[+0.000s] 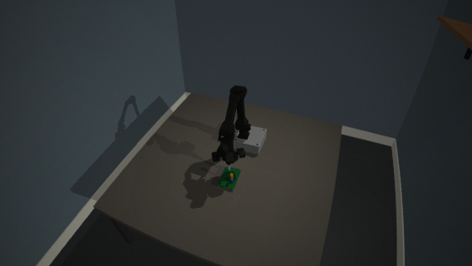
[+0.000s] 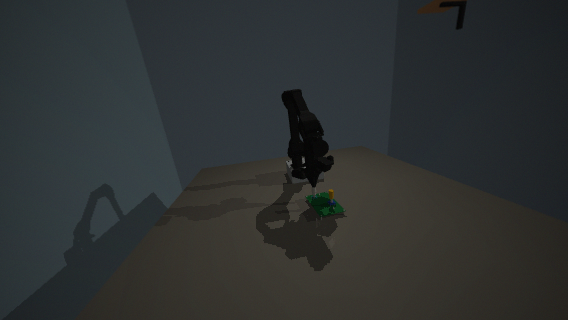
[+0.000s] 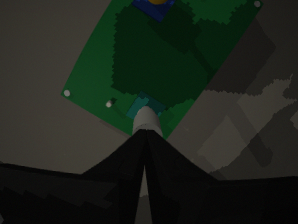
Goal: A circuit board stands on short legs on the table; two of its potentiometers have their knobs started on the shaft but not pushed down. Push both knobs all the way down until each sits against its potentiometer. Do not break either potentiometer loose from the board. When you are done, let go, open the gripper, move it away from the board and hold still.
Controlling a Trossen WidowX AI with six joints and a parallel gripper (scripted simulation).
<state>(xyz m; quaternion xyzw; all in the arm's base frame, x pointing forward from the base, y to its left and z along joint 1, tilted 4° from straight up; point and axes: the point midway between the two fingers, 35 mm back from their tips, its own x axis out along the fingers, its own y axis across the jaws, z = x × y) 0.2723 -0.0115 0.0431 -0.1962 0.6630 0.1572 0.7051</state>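
The white knob is 2 cm below my gripper tip. Round my gripper tip: orange knob: 8 cm ahead, 4 cm to the left.
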